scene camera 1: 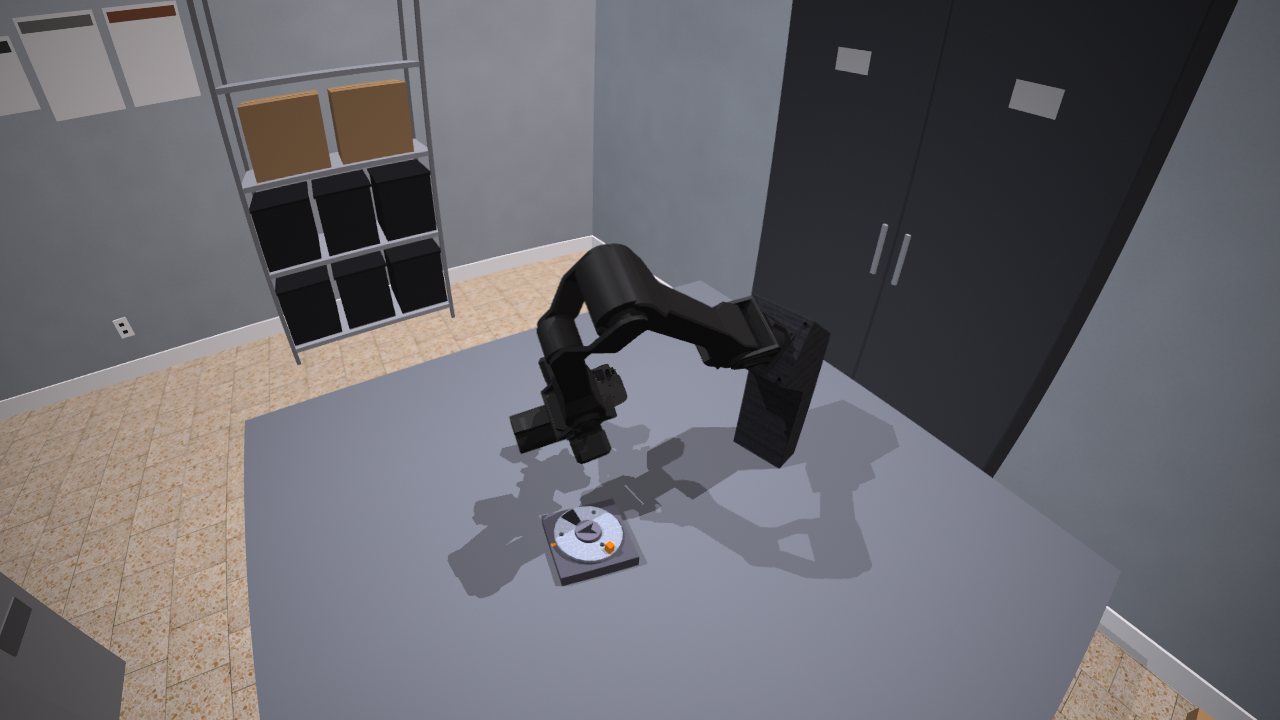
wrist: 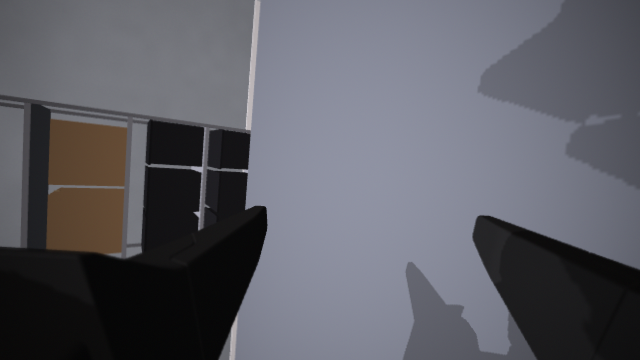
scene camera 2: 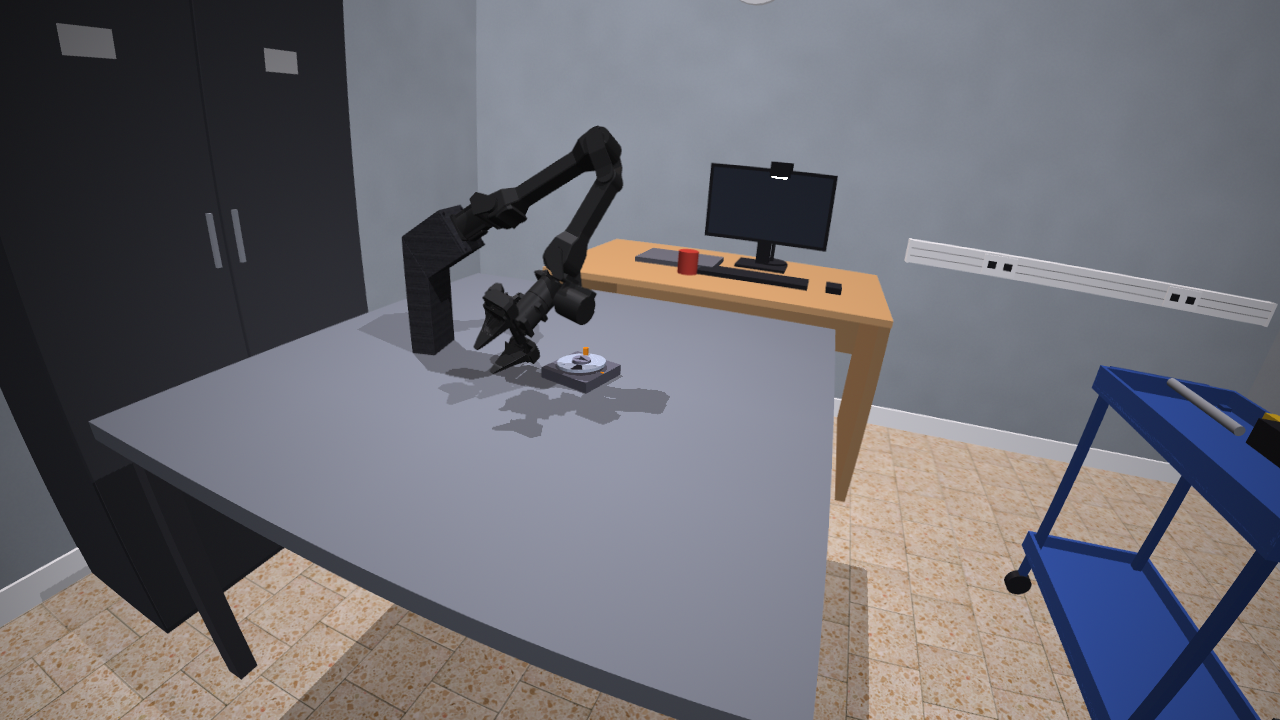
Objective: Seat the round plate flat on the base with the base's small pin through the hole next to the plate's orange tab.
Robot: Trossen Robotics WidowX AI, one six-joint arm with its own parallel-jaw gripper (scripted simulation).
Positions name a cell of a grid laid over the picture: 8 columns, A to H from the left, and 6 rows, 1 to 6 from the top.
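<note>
My gripper (scene camera 2: D4) is visible; it appears likewise in scene camera 1 (scene camera 1: D4) and the wrist view (wrist: E4).
</note>
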